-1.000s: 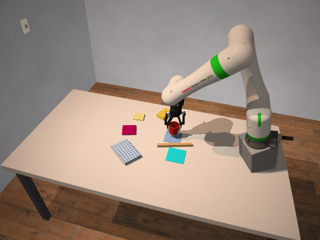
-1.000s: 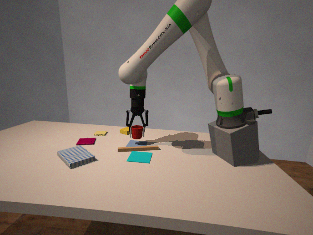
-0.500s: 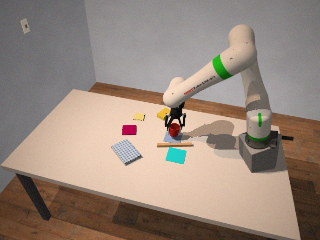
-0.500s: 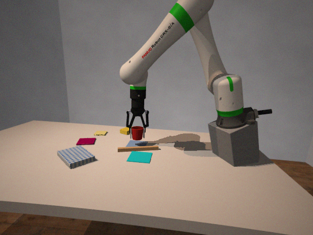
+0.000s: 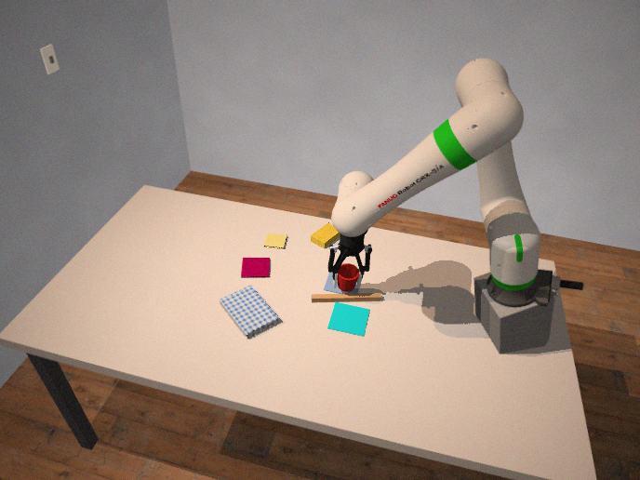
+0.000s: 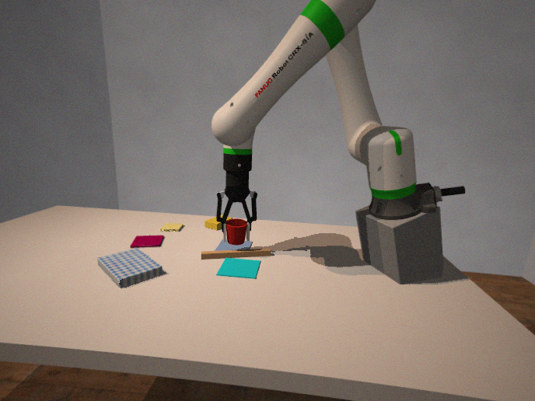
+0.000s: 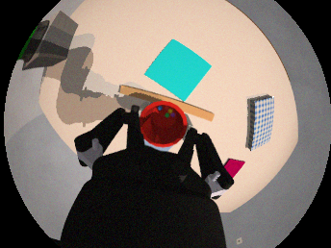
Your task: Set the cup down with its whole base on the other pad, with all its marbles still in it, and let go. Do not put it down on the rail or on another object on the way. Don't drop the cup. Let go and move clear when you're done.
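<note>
Right now the cyan pad is 50 mm behind my hand, 90 mm to the left of it and 90 mm below it. Also, from my hand: red cup (20 mm below); then wooden rail (10 mm behind, 20 mm to the left, 80 mm below).
</note>
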